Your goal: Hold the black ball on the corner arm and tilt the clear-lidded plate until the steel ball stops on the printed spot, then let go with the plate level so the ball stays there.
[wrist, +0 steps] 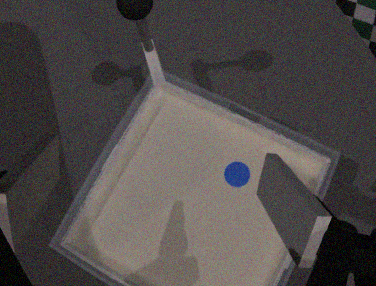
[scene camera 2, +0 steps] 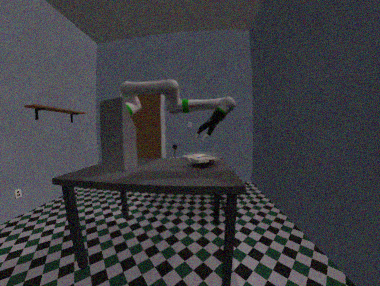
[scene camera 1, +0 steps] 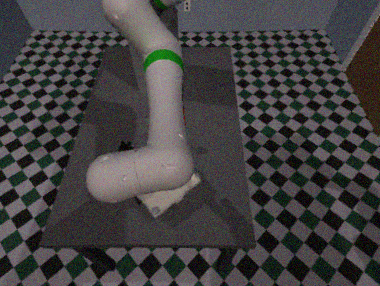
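The clear-lidded plate [scene camera 1: 172, 199] [scene camera 2: 200, 158] [wrist: 190, 125] sits low over the table, its far part hidden by the arm in scene camera 1. A grey round shape, seemingly the steel ball [scene camera 1: 156, 210], is at its near corner. The blue printed spot [wrist: 237, 174] shows in the wrist view, apart from any ball. The black ball [scene camera 2: 175, 147] [wrist: 135, 6] stands on the post of the white corner arm [wrist: 154, 64], cut by the wrist view's top edge. My gripper [scene camera 2: 203, 135] [wrist: 162, 166] is open and empty, above the plate and away from the black ball.
The dark table [scene camera 1: 220, 125] [scene camera 2: 150, 179] carries the plate. A tall grey column [scene camera 2: 112, 135] stands at the left in scene camera 2. A wall shelf [scene camera 2: 55, 109] and a brown door [scene camera 2: 150, 125] are beyond the table. The arm's shadows fall across the tabletop.
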